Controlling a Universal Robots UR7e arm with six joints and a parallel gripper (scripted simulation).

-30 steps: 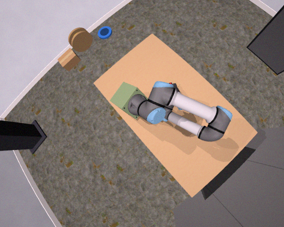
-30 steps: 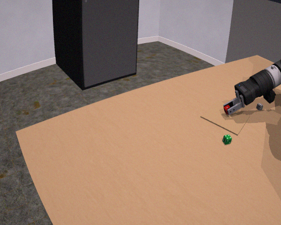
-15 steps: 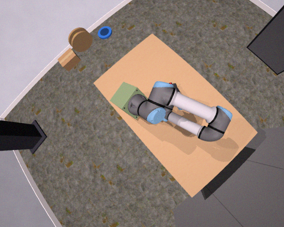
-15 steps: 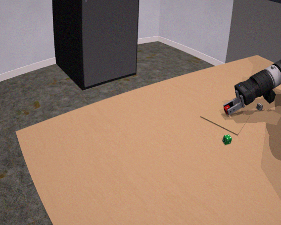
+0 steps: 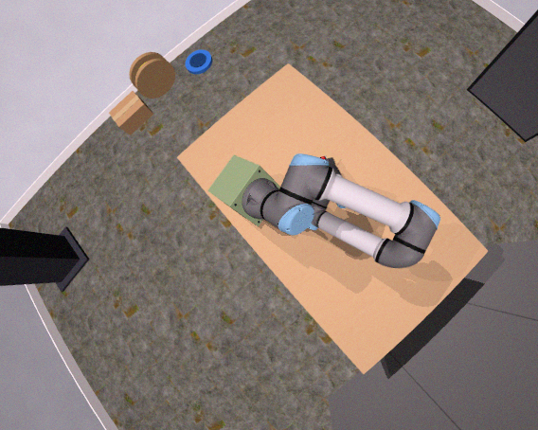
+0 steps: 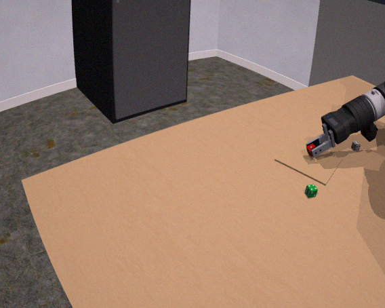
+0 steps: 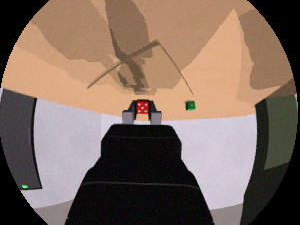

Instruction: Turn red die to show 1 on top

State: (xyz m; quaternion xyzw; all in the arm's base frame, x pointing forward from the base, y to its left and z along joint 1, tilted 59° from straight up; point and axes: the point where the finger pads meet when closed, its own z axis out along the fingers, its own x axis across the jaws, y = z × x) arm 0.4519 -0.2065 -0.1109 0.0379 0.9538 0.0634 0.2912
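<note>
Now: hand 30 mm above the mat. From my hand the other things lie so: white die (160 mm to the right, 70 mm behind, 30 mm below); then red die (10 mm to the left, 10 mm below); then green die (120 mm to the left, 60 mm behind, 30 mm below).
</note>
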